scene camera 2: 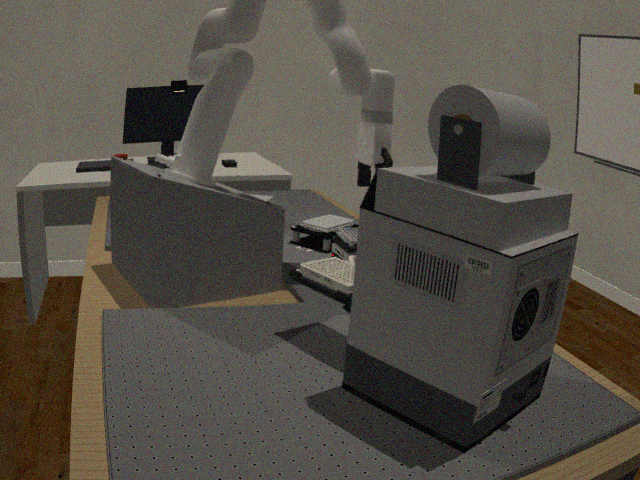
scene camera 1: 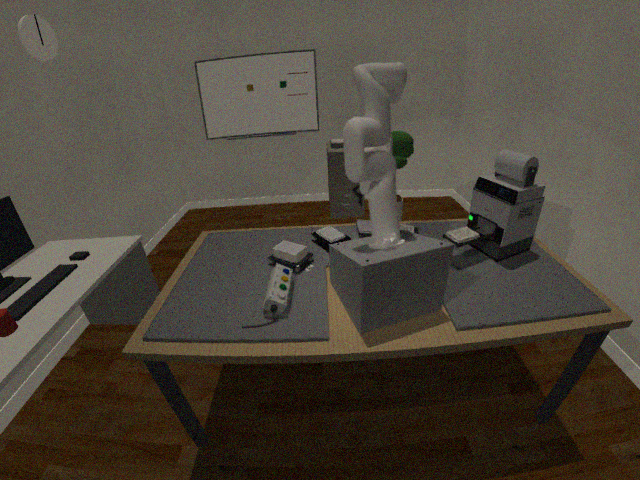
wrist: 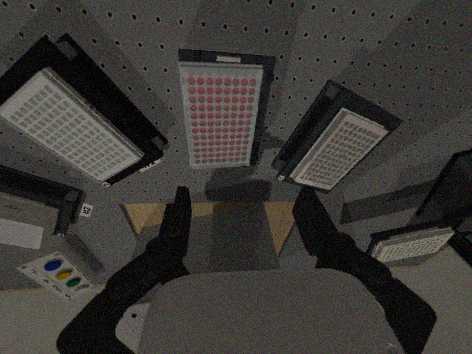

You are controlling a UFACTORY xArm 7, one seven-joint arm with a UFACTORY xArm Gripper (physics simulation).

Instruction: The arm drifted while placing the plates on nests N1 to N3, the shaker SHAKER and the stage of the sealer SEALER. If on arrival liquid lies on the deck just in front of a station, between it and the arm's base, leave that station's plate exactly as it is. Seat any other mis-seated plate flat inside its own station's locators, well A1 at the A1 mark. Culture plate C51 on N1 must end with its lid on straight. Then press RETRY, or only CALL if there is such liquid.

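My gripper is open and empty, high above the deck. In the wrist view a pale plate sits low and left in its black nest. A red-welled plate has a dark strip along its right side. A pink-welled plate sits toward the lower right of its holder. Another plate is on the sealer stage. A white-topped block sits on the nest beside the button box. Station labels are too blurred to read surely; liquid cannot be made out.
The sealer stands tall at the right with a roll on top. The arm's grey pedestal block stands between two deck mats. A dark shadow lies before the red-welled plate.
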